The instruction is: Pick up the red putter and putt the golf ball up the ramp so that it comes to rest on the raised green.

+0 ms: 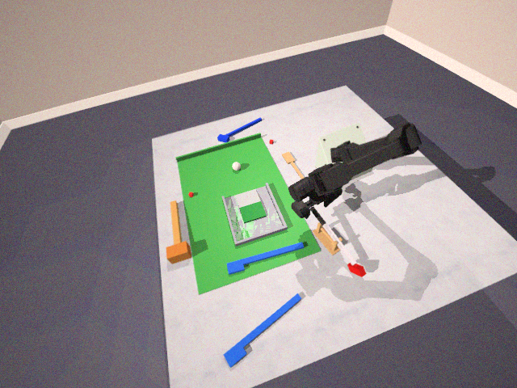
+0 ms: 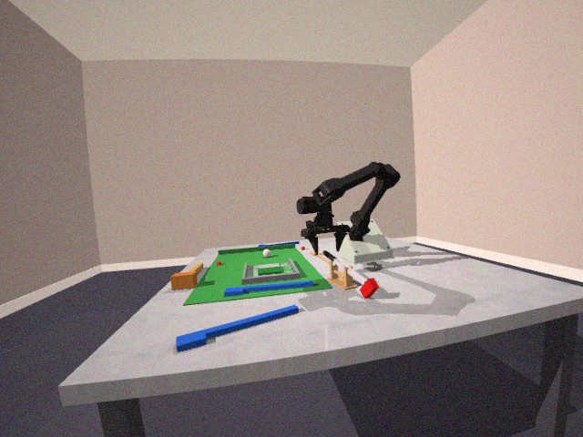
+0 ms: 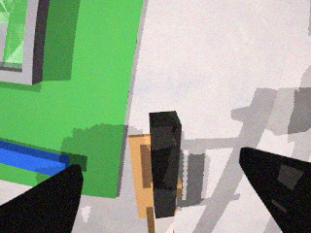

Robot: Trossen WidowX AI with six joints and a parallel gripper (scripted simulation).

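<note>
The wooden putter stand is 8 cm to the left of my gripper tip, 6 cm below it and 3 cm behind it. From my gripper tip the other things lie so: white golf ball (40 cm to the right, 25 cm ahead, 7 cm below).
</note>
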